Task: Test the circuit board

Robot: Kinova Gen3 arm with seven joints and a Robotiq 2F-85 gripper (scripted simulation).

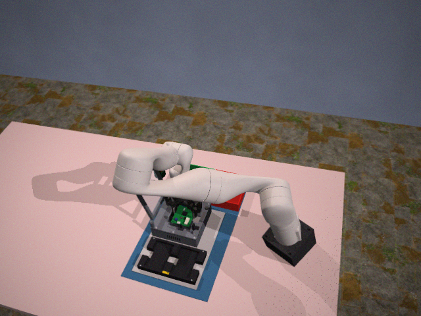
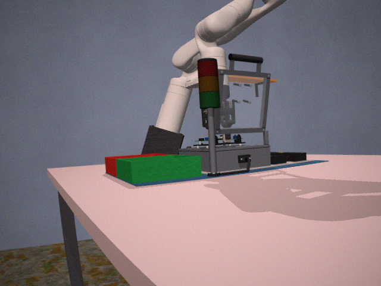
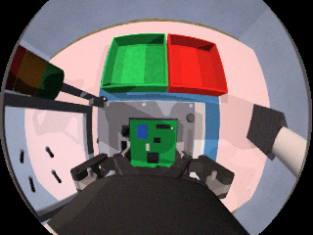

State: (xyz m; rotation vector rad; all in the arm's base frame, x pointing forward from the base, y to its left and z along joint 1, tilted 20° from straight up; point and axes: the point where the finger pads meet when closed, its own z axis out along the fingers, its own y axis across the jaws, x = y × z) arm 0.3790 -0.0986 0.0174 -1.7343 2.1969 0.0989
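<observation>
My gripper is now right at the green circuit board. From my hand the other things lie so: tester lid: 120 mm ahead, 100 mm above, 30 mm to the right; green bin: 210 mm to the right, 70 mm below; red bin: 170 mm to the right, 140 mm behind, 70 mm below.
</observation>
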